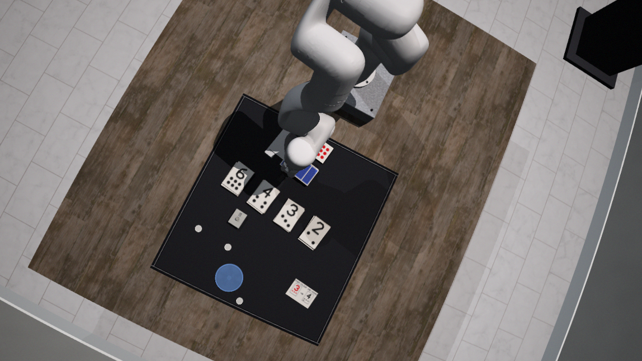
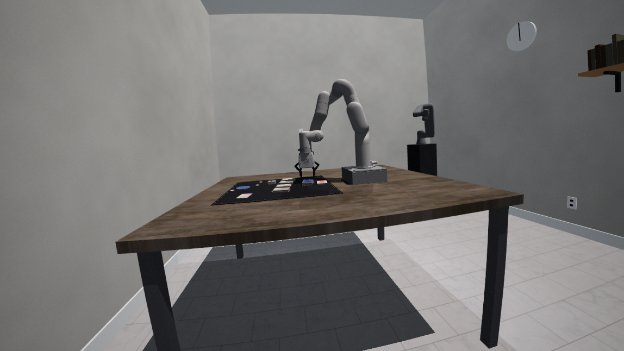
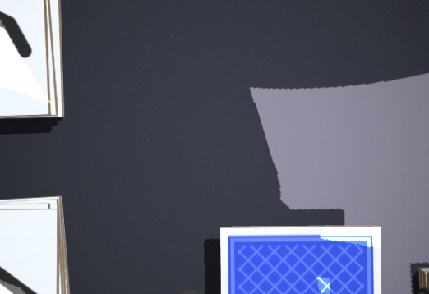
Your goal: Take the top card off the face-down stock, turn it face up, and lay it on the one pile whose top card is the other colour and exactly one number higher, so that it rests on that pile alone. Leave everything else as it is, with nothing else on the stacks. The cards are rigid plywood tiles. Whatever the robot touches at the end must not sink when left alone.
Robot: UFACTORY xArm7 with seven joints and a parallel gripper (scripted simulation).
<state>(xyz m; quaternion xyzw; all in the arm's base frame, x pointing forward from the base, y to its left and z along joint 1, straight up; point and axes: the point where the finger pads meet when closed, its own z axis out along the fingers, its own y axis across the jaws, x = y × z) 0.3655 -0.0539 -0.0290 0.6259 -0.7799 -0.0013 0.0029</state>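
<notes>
Now: the black 4 card 14 cm ahead of my hand, 4 cm to the right of it and 4 cm below it. The rest, counted from my hand: black 3 card (16 cm ahead, 6 cm to the left, 4 cm below); black 2 card (17 cm ahead, 16 cm to the left, 4 cm below); black mat (18 cm ahead, 6 cm below, 4 cm to the left).
</notes>
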